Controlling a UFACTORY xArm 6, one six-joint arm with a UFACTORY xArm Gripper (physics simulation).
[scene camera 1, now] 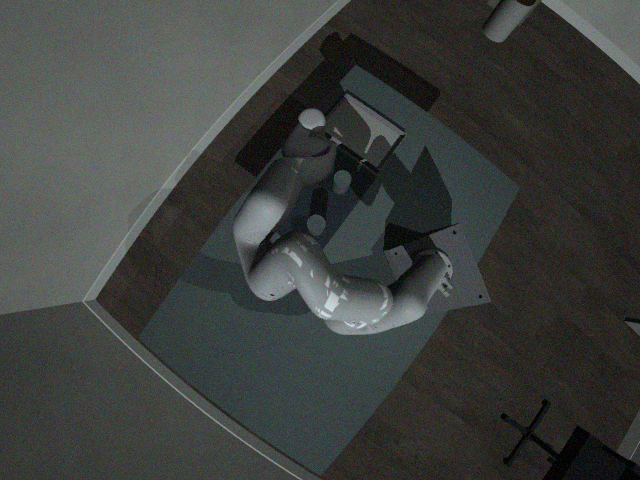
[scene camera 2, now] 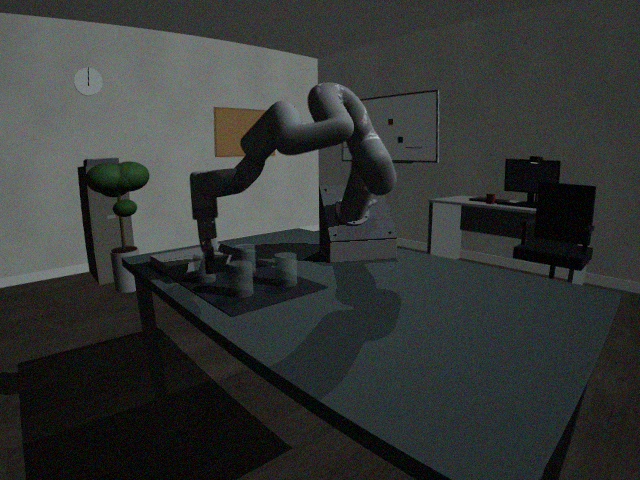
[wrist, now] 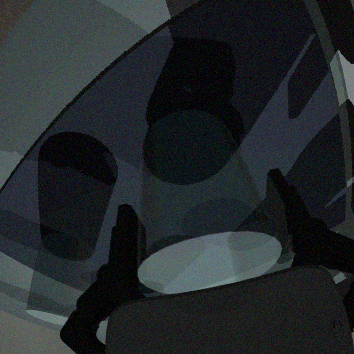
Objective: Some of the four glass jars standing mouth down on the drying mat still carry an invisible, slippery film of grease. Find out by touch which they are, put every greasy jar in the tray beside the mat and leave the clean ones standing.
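Seen in the pictures: gripper, fingertip midpoint: (scene camera 2: 210, 269) (wrist: 201, 201); arm's base, origin of the base link: (scene camera 1: 432, 267) (scene camera 2: 352, 211).
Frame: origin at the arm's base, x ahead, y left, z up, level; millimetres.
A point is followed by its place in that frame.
Note:
Four pale, see-through jars stand mouth down on the dark drying mat (scene camera 1: 338, 214) {y 93, x 334, z -162 mm} (scene camera 2: 310, 287) {y 255, x 305, z -162 mm} (wrist: 115, 100) {y 70, x 609, z -162 mm}. In scene camera 2 they are a front jar (scene camera 2: 241, 280) {y 243, x 499, z -114 mm}, a right jar (scene camera 2: 285, 269) {y 218, x 363, z -110 mm}, a back jar (scene camera 2: 246, 253) {y 48, x 421, z -94 mm} and a left jar (scene camera 2: 205, 276) {y 75, x 561, z -141 mm}. My gripper (scene camera 2: 209, 264) {y 45, x 539, z -130 mm} (wrist: 201, 201) {y 45, x 539, z -130 mm} is open and low at the left jar. In the wrist view its fingers stand on either side of a jar (wrist: 200, 215) {y 39, x 587, z -84 mm}; contact cannot be told. Another jar (wrist: 60, 285) {y 188, x 511, z -105 mm} is left of the fingers. Scene camera 1 shows two jars (scene camera 1: 341, 181) {y 26, x 410, z -76 mm} (scene camera 1: 315, 224) {y 193, x 349, z -76 mm}; the arm hides the fingers there. Grease is not visible.
The shallow tray (scene camera 1: 379, 122) {y -294, x 527, z -163 mm} (scene camera 2: 173, 266) {y -71, x 638, z -137 mm} lies beside the mat, close to the gripper. The arm's base block (scene camera 1: 467, 273) {y -50, x -63, z 68 mm} (scene camera 2: 361, 249) {y 81, x 12, z -124 mm} stands at the table (scene camera 1: 336, 372) {y 477, x -122, z -165 mm} (scene camera 2: 465, 335) {y 693, x 168, z -165 mm} edge. The arm arches over the mat and shadows it. A potted plant (scene camera 2: 124, 180) stands beyond the table.

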